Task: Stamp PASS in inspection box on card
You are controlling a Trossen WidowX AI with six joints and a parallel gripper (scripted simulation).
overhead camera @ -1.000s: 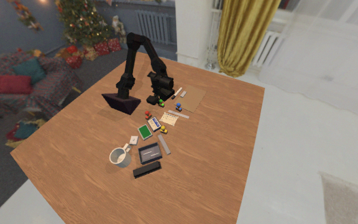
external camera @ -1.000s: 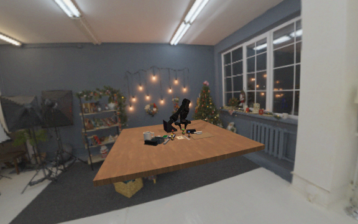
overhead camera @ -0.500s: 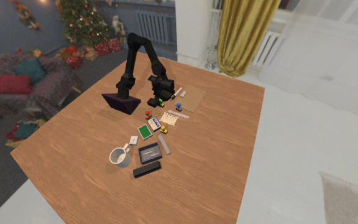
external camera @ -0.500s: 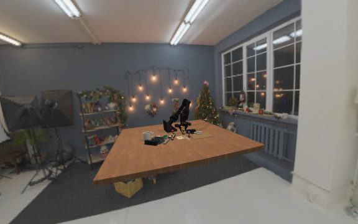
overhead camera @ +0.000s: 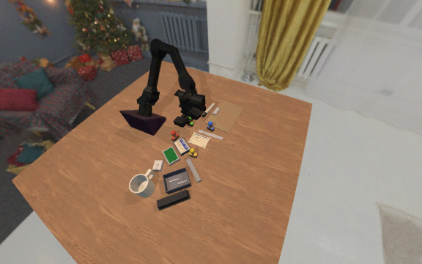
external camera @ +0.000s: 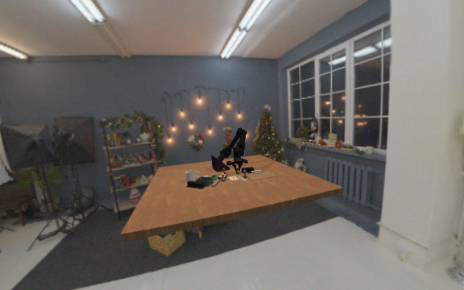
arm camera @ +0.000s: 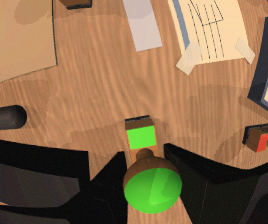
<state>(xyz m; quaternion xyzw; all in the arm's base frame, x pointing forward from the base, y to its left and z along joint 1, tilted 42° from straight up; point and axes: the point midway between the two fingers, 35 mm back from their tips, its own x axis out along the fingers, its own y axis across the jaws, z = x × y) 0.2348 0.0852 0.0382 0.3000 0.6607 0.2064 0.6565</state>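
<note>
My gripper tip is now 22 cm to the left of the green ink pad and 2 cm above it. From my gripper tip the other things lie so: red stamp 12 cm to the right, 4 cm behind; green-knobbed PASS stamp right at my gripper tip; card 9 cm ahead, 8 cm to the right, 2 cm below.
</note>
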